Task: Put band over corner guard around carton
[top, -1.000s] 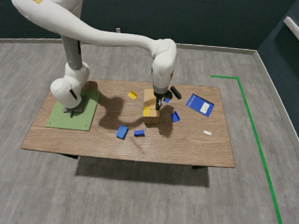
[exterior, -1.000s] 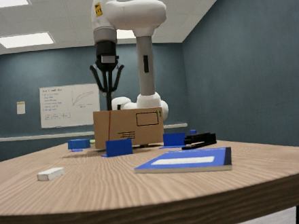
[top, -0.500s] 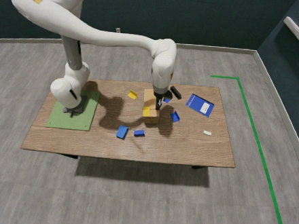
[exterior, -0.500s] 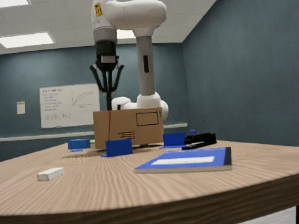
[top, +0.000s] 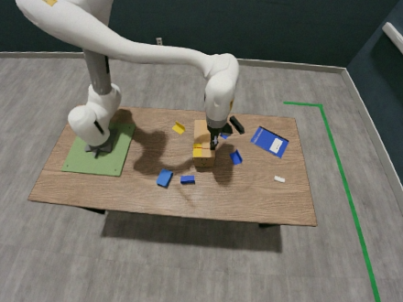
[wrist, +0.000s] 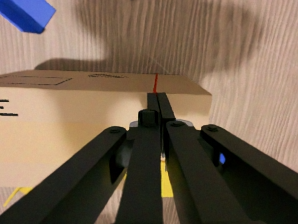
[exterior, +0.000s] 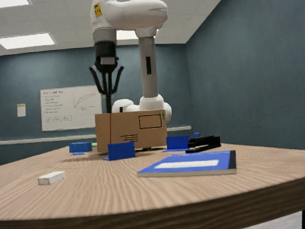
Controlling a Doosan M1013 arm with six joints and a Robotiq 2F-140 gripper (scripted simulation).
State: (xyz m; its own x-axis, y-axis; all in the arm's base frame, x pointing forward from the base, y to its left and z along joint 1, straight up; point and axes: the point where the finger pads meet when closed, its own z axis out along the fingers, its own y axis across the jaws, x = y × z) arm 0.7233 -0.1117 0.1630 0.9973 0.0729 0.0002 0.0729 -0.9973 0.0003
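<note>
Right now my hand is 50 mm past the brown carton, 70 mm to the right of it and 100 mm above it. Also, from my hand: white eraser: 410 mm ahead, 120 mm to the right, 170 mm below.
</note>
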